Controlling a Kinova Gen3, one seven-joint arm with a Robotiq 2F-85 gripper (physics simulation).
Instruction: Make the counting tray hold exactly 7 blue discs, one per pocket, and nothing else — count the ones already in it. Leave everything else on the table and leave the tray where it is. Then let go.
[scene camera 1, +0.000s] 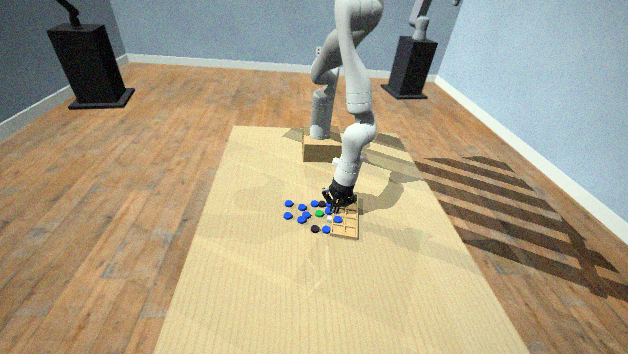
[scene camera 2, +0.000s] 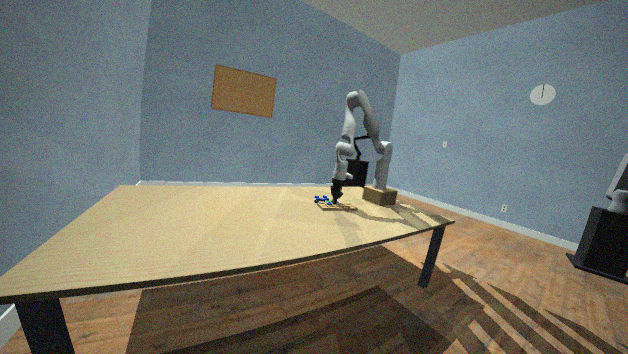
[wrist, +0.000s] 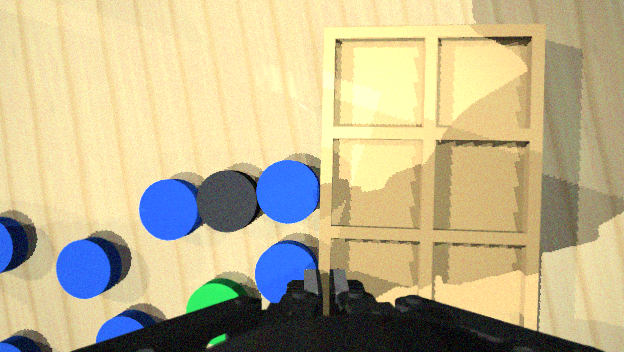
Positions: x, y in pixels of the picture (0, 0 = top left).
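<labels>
Wooden counting tray (wrist: 431, 150): 0.17 m from the lens. My gripper (wrist: 324, 291): 0.18 m from the lens. Green disc (wrist: 217, 290): 0.19 m from the lens.
</labels>
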